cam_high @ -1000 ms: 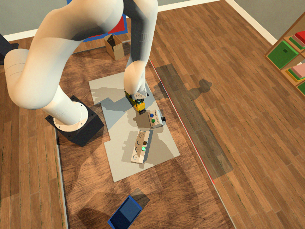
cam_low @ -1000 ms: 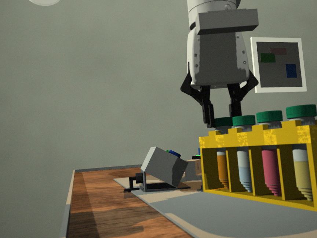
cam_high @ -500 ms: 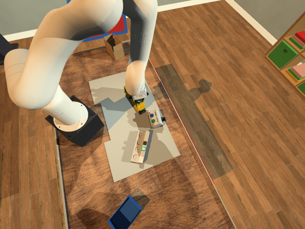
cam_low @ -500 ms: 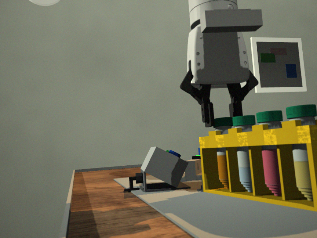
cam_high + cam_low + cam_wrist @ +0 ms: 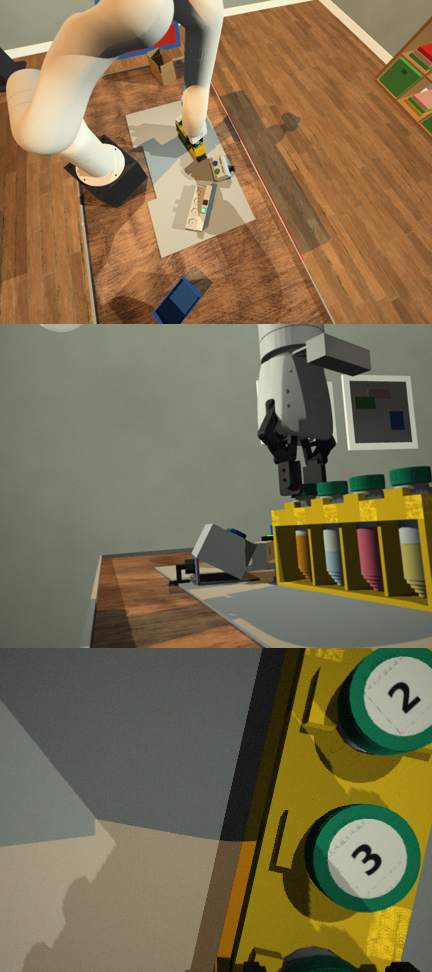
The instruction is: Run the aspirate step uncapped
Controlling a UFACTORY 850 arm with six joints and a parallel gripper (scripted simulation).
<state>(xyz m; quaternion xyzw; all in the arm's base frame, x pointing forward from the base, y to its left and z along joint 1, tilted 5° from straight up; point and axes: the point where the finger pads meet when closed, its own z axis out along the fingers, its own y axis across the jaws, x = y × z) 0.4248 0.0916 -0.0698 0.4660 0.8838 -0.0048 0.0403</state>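
The green cap lies 1 cm below my hand. From my hand the other things lie so: blue cycle key: 11 cm to the right, 7 cm ahead, 6 cm below; grey key housing: 13 cm to the right, 9 cm ahead, 8 cm below; green key: 15 cm to the right, 7 cm ahead, 6 cm below.
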